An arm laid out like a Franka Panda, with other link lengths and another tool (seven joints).
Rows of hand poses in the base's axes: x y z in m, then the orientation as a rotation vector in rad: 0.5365 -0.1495 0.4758 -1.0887 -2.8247 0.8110; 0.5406 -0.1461 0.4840 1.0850 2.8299 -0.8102; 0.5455 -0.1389 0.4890 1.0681 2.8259 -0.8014; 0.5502 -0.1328 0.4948 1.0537 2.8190 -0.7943; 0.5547 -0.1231 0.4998 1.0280 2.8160 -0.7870; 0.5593 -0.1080 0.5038 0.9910 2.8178 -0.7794; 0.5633 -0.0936 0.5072 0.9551 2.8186 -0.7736; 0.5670 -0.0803 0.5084 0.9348 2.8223 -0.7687; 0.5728 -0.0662 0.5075 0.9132 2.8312 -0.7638; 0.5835 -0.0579 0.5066 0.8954 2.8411 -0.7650; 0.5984 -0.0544 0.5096 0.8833 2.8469 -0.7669; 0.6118 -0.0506 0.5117 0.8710 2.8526 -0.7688; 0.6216 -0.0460 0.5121 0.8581 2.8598 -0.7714; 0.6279 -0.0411 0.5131 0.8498 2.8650 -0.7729
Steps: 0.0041 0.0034 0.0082 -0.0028 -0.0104 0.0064; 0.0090 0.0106 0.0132 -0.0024 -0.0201 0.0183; 0.0137 0.0167 0.0190 -0.0039 -0.0310 0.0285; 0.0182 0.0264 0.0240 -0.0047 -0.0402 0.0462; 0.0228 0.0415 0.0280 -0.0041 -0.0469 0.0715; 0.0268 0.0559 0.0314 -0.0046 -0.0530 0.0961; 0.0305 0.0692 0.0326 -0.0025 -0.0544 0.1100; 0.0363 0.0833 0.0317 0.0021 -0.0515 0.1246; 0.0470 0.0916 0.0308 0.0045 -0.0445 0.1360; 0.0619 0.0951 0.0338 0.0052 -0.0399 0.1438; 0.0753 0.0989 0.0359 0.0059 -0.0354 0.1516; 0.0851 0.1035 0.0363 0.0068 -0.0294 0.1597; 0.0914 0.1084 0.0373 0.0079 -0.0251 0.1648
